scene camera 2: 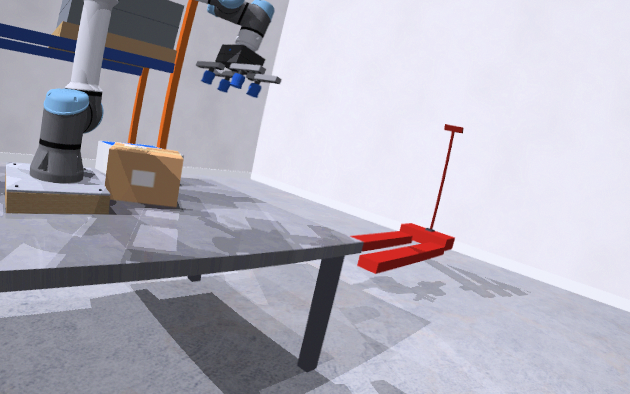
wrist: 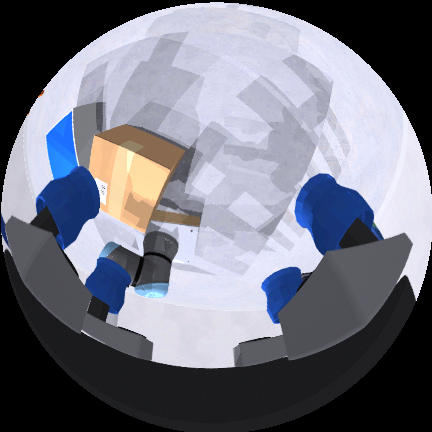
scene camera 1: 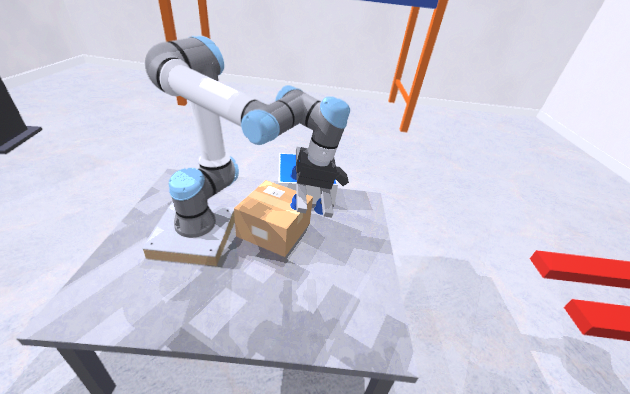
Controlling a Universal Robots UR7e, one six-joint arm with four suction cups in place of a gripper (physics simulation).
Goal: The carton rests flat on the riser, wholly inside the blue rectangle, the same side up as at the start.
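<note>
The brown carton stands on the table, close beside the robot's base plate, with its taped, white-labelled top face up. The blue rectangle, with a white border, lies on top of the riser, behind the carton in the first scene view. The carton is apart from the rectangle. My suction gripper is open and carries nothing; its four blue cups hang high in the air, well above carton height. It covers part of the rectangle and a carton corner in the first scene view.
The robot's base plate is on the table, left of the carton. A red pallet jack is on the floor past the table's right side. An orange-posted rack stands behind.
</note>
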